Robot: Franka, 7 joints.
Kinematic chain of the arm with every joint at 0, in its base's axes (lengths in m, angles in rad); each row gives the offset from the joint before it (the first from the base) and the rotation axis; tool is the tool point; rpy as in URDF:
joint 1: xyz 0 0 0.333 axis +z
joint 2: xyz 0 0 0 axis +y
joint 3: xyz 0 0 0.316 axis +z
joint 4: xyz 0.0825 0 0 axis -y
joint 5: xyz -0.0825 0 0.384 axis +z
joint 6: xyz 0 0 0 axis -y
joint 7: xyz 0.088 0 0 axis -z
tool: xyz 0 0 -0.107 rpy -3.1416 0 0
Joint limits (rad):
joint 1: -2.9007..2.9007
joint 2: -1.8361..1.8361
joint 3: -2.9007..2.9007
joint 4: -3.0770..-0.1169
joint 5: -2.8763..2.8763
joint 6: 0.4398..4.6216
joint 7: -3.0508..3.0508
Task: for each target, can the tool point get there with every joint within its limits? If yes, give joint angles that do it. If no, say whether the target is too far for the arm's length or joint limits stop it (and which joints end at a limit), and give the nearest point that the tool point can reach.
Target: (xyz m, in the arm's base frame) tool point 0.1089 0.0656 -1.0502
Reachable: no: too far | nearest point 0.1849 0.1114 -0.3565 | short by 0.699 m
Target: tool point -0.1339 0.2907 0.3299
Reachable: yes | joints 1.9189 -0.2232 0.0031 -2.5311 0.2126 1.3786 2.1544
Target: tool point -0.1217 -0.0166 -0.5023
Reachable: no: joint limits stop it (at a limit: joint 1, joint 2) | nearest point -0.1574 -0.0281 -0.3461 | short by 0.161 m
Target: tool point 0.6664 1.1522 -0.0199
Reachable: no: too far | nearest point 0.4152 0.7178 0.1131 | short by 0.519 m
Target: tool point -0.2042 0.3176 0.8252
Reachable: yes | joints 2.3699 -0.2677 0.0306 -1.3908 2.3230 3.8783 -0.1146
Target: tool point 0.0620 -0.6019 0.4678
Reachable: yes | joints -0.2303 1.1524 -1.7034 -2.1393 -0.2846 3.4753 -1.3533
